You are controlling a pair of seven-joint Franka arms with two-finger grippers.
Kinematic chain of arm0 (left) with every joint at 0, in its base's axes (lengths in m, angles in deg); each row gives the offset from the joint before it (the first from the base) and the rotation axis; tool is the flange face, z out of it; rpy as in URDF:
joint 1: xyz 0 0 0.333 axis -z
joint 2: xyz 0 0 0 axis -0.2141 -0.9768 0
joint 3: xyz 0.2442 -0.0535 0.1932 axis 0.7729 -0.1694 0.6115
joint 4: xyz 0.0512 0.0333 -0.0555 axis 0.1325 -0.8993 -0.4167
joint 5: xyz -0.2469 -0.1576 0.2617 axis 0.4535 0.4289 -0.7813
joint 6: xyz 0 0 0 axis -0.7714 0.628 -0.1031
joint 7: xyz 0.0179 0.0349 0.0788 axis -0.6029 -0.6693 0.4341
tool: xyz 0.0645 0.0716 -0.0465 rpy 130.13 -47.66 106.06
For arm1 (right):
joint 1: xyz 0 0 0.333 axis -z
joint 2: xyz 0 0 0 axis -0.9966 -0.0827 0
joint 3: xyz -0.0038 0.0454 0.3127 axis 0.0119 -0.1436 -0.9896
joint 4: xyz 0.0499 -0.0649 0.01 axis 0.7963 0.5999 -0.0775
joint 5: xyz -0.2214 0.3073 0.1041 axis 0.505 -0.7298 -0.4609
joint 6: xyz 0 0 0 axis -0.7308 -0.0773 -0.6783
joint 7: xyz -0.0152 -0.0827 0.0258 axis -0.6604 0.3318 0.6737
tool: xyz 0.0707 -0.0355 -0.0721 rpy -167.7 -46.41 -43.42
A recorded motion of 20 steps. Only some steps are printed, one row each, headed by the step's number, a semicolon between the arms.
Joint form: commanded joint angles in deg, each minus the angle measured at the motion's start. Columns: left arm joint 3, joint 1, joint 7, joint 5, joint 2, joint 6, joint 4; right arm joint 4, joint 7, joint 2, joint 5, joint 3, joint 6, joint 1.
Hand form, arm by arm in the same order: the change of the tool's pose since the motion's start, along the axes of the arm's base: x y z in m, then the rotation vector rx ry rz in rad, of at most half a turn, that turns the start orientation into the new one. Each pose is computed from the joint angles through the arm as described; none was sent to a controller.
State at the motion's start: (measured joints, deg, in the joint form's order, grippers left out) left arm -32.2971 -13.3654 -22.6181 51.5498 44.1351 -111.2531 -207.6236; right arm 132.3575 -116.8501 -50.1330 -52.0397 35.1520 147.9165 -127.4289
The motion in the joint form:
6: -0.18 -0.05 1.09 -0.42 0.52 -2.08 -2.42; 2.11 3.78 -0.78 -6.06 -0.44 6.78 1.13
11: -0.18 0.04 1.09 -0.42 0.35 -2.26 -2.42; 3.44 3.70 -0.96 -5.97 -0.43 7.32 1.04
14: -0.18 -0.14 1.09 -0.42 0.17 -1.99 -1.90; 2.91 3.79 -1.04 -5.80 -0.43 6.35 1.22
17: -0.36 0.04 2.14 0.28 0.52 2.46 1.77; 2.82 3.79 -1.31 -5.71 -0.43 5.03 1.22
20: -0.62 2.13 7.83 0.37 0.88 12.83 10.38; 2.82 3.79 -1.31 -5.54 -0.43 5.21 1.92
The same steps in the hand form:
6: -0.0101 -0.0013 -0.0091 0.0046 -0.0031 0.0113; 0.0064 -0.0027 -0.0164 0.1137 0.0068 0.0007
11: -0.0099 -0.0021 -0.0104 0.0045 -0.0033 0.0097; 0.0023 -0.0052 -0.0286 0.1016 0.0189 0.0001
14: -0.0074 -0.0004 -0.0088 0.0045 -0.0045 0.0129; 0.0041 -0.0066 -0.0270 0.0942 0.0245 0.0003
17: 0.0058 -0.0038 0.0139 -0.0041 0.0031 0.0338; 0.0023 -0.0080 -0.0319 0.0769 0.0443 0.0005
20: 0.0300 -0.0271 0.0666 -0.0042 0.0283 0.0919; 0.0082 -0.0149 -0.0316 0.0771 0.0399 -0.0100

